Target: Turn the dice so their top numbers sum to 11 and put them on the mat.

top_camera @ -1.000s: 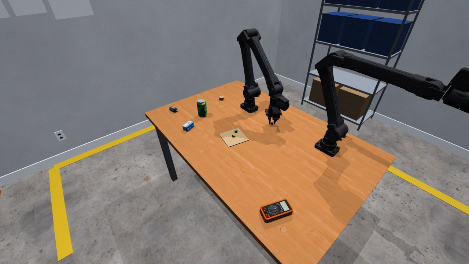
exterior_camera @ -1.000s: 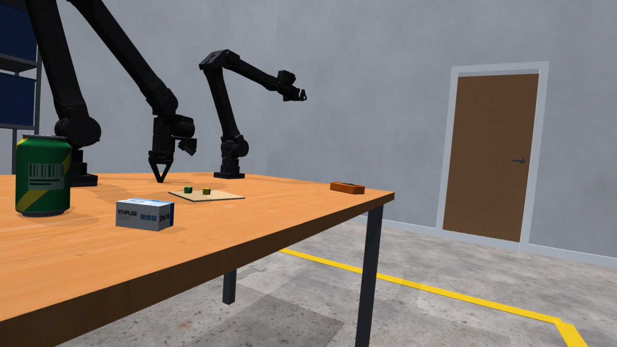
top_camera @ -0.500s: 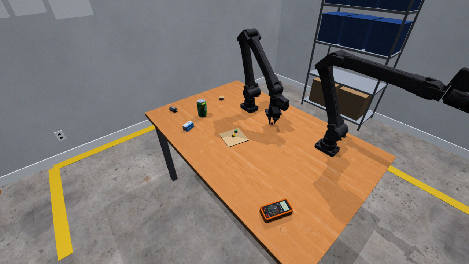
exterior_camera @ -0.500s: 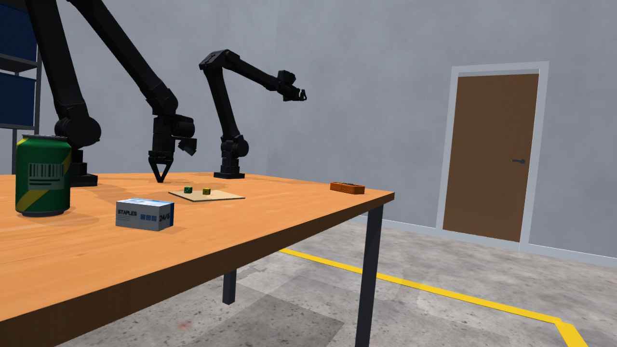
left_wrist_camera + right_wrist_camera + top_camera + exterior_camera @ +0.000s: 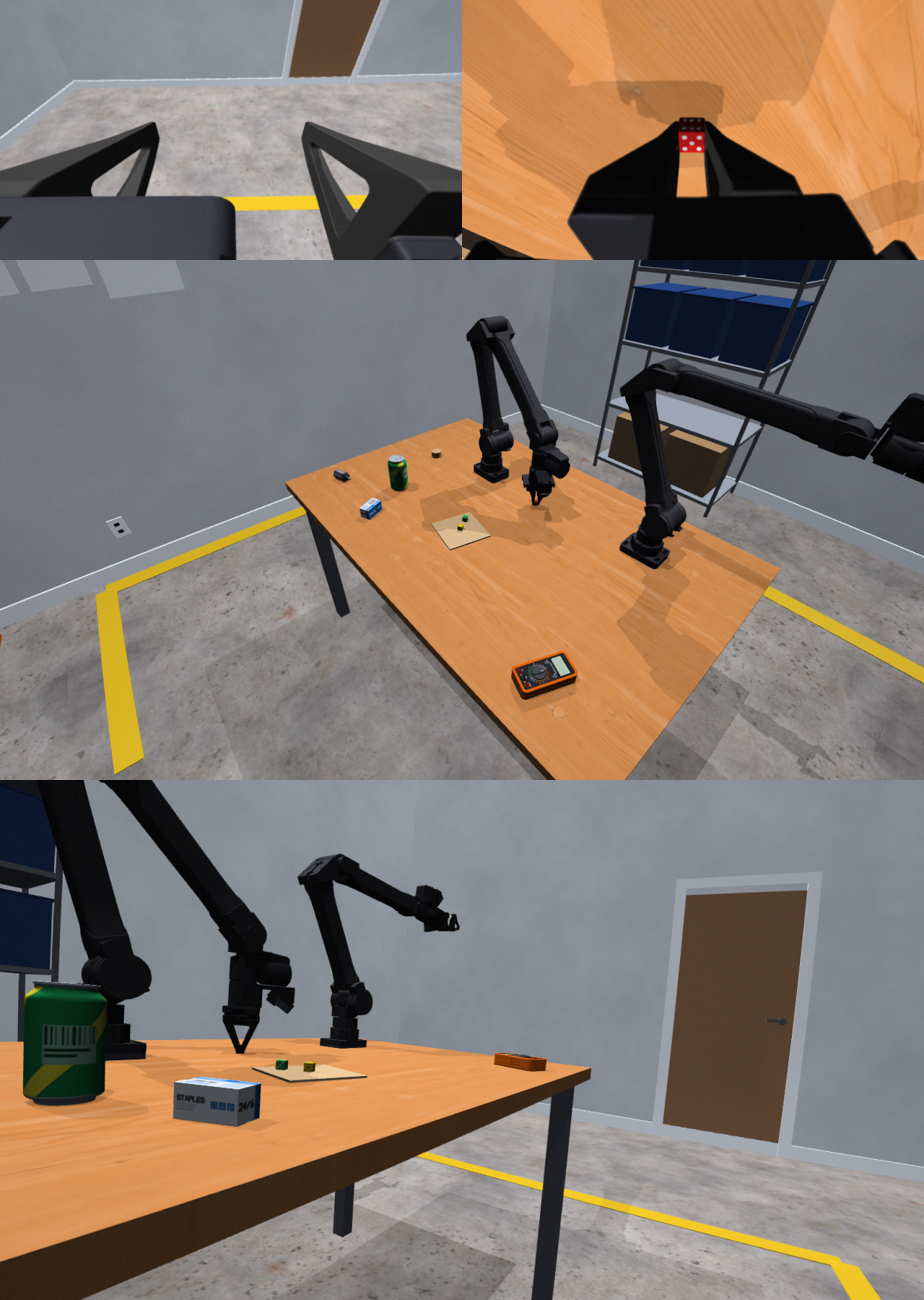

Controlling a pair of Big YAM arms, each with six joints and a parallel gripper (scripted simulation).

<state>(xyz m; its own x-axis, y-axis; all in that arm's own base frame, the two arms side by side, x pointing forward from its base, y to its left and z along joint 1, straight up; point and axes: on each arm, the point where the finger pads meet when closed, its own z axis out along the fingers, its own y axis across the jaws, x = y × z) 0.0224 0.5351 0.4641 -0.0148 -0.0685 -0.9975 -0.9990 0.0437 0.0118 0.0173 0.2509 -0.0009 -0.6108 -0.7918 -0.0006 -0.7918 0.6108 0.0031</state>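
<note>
My right gripper is now 28 cm short of the yellow die and 7 cm to the left of it. Round my right hand: tan mat 28 cm ahead, 7 cm to the right, 1 cm below; then red die right at my right hand; then green die 24 cm ahead, 10 cm to the right.
</note>
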